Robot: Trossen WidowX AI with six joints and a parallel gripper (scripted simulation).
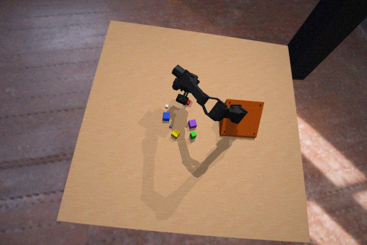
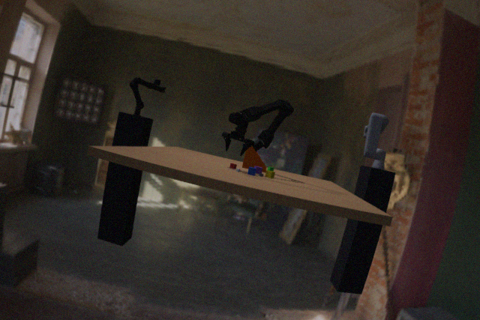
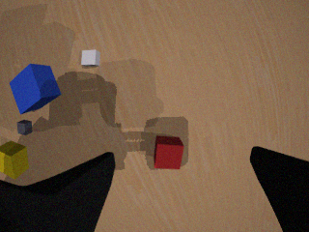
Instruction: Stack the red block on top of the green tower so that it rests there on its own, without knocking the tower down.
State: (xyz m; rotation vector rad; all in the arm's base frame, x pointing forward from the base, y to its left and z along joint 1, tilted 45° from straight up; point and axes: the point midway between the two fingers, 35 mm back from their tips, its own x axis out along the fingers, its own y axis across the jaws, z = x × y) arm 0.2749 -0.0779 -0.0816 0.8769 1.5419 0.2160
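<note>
Right now my gripper tip is 70 mm above the red block, 20 mm past it and 10 mm to the right of it. Also, from my gripper tip: purple block (160 mm to the left, 70 mm below, 50 mm behind); then tiny white cube (100 mm ahead, 80 mm below, 40 mm to the left); then blue block (120 mm to the left, 110 mm ahead, 70 mm below).
</note>
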